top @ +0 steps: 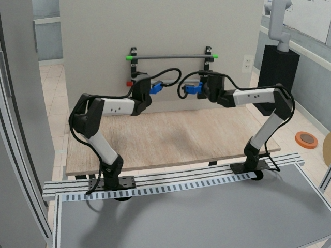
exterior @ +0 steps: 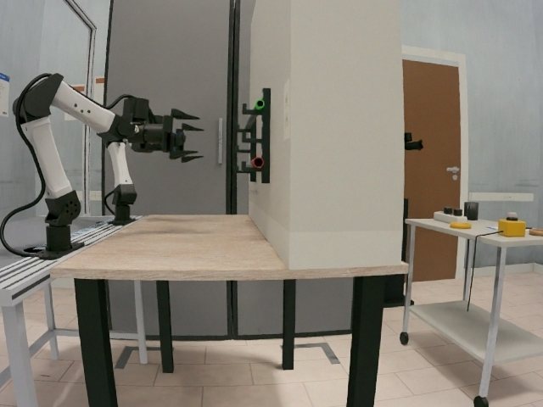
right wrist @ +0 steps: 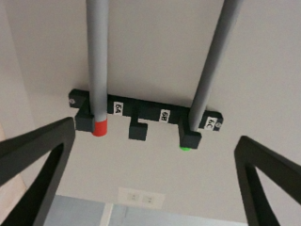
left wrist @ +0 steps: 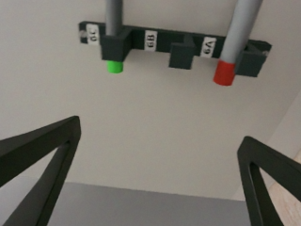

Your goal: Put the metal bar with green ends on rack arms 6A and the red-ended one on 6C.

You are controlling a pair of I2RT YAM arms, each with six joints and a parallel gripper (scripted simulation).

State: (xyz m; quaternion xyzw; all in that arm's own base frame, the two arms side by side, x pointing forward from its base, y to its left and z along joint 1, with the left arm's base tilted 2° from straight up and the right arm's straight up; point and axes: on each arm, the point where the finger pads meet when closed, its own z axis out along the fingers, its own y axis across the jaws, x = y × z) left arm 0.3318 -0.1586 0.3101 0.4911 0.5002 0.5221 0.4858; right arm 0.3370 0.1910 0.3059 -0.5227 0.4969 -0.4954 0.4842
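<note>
The red-ended bar is 160 mm ahead of my right hand, 100 mm to the left of it and 80 mm below it. The rest, counted from my right hand: beige wall panel: 310 mm ahead, 130 mm to the left, 160 mm above; then wall socket: 200 mm ahead, 380 mm to the right, 10 mm above; then green-ended bar: 170 mm ahead, 100 mm to the left, 60 mm above.
</note>
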